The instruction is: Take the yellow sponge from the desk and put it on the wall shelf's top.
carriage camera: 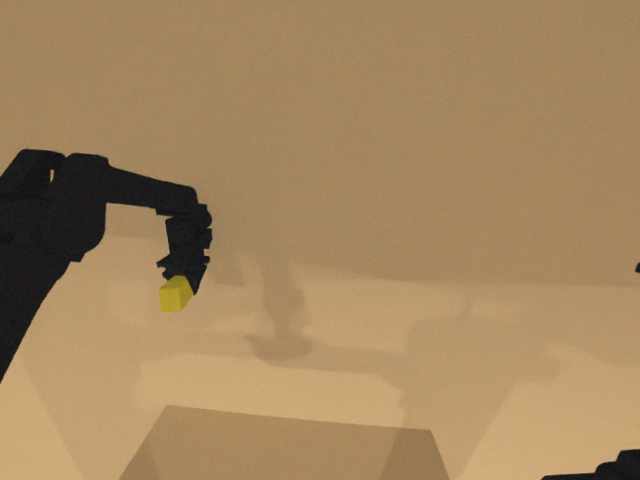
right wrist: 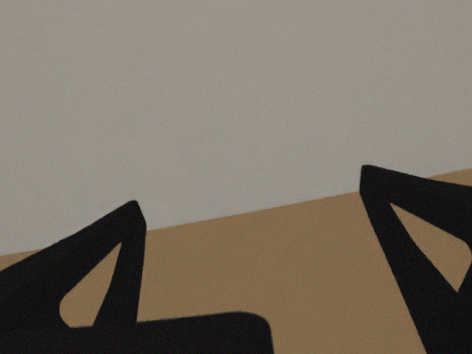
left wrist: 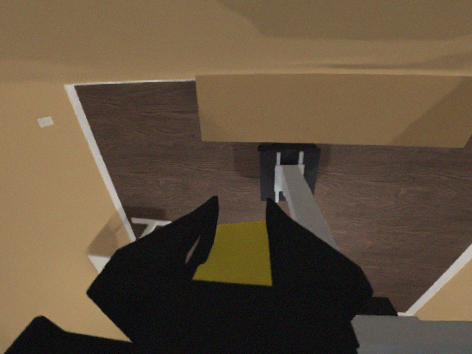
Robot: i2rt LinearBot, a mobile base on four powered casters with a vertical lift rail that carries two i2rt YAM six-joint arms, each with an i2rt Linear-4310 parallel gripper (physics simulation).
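Frame: origin at the left arm's base, x left, y back, z up, level; centimetres.
Seen in the pictures: left gripper, fingertip midpoint: [carriage camera: 188, 292] [left wrist: 242, 203]; right gripper, fingertip midpoint: [right wrist: 249, 195].
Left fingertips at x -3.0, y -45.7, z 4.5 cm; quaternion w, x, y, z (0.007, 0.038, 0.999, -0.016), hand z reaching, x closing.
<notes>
A point is followed by its place in that frame.
The yellow sponge [carriage camera: 170, 299] {x -4.3, y -36.1, z 9.2 cm} [left wrist: 237, 255] {x -2.9, y -44.8, z 8.1 cm} is held in the air, clamped between the black fingers of my left gripper [carriage camera: 180, 280] [left wrist: 242, 203] {x -3.0, y -45.7, z 4.5 cm}, which is shut on it. A tan slab, which looks like the wall shelf's top [carriage camera: 284, 449] {x -31.4, y -43.0, z -59.0 cm} [left wrist: 330, 110] {x -32.8, y -41.3, z -59.0 cm}, shows at the bottom of the carriage view and across the upper right of the left wrist view. In the carriage view the sponge appears above and left of the slab's far edge, apart from it. My right gripper [right wrist: 249, 195] {x -63.9, y -4.0, z 43.4 cm} is open and empty, facing plain wall.
In the left wrist view, a grey column [left wrist: 307, 205] {x -32.9, y 13.7, z -70.2 cm} rises from a dark base [left wrist: 267, 175] {x -12.9, y 24.9, z -129.0 cm} on the dark wood floor [left wrist: 140, 140] {x 122.7, y -6.7, z -158.9 cm}. A white piece of furniture [left wrist: 99, 260], partly hidden, stands by the left wall. Part of my right arm [carriage camera: 615, 467] {x -59.4, y -2.1, z 20.1 cm} shows at the carriage view's lower right.
</notes>
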